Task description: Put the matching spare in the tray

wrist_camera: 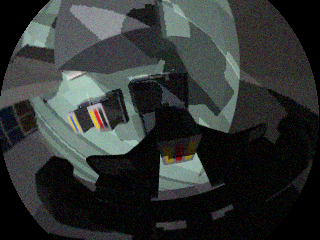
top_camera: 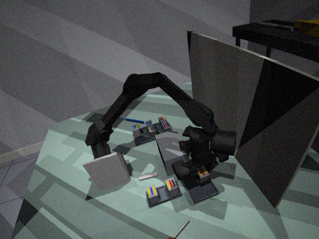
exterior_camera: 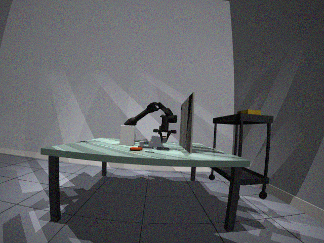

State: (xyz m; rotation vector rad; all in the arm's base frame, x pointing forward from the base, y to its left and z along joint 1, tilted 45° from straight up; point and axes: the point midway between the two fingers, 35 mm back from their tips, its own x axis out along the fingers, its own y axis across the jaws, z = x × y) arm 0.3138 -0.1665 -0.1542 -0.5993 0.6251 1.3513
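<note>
Now: the dark flat tray 1 cm behind my gripper tip, 1 cm to the left of it and 6 cm below it. From my gripper tip the other things lie so: spare: 3 cm above; mounted unit: 3 cm behind, 18 cm to the left, 1 cm below; dark holder: 14 cm behind, 4 cm to the left, 6 cm below.
</note>
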